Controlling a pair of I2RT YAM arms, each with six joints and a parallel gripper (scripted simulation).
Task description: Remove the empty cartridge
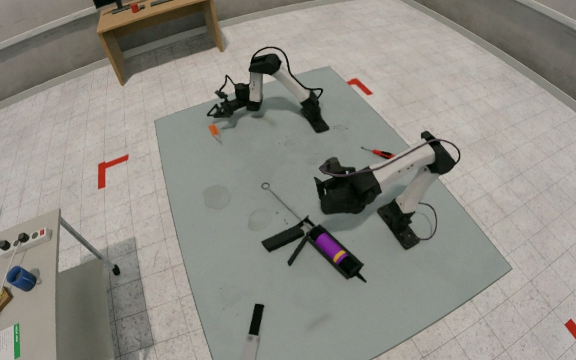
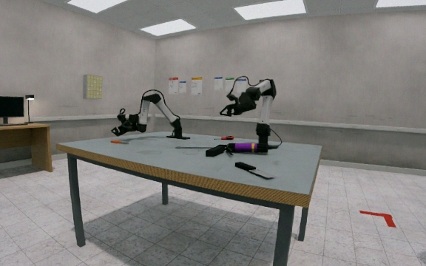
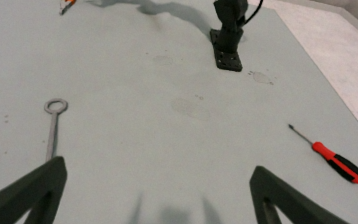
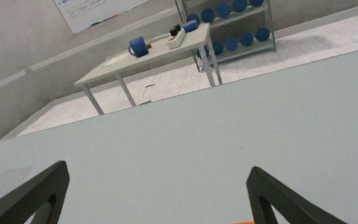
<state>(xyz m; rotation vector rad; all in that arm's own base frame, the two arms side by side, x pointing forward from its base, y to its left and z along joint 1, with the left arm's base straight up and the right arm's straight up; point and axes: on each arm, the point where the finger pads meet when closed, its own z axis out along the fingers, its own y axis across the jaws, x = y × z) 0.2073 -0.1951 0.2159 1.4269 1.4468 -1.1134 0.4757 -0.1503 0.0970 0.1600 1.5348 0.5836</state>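
Observation:
My left hand is 20 cm to the right of the purple cartridge, 19 cm above it and 6 cm short of it. Round my left hand: black screwdriver 35 cm behind, 20 cm below, 16 cm to the right; black-handled blade tool 43 cm ahead, 33 cm to the left, 21 cm below; sealant gun 20 cm below, 12 cm ahead, 4 cm to the left.

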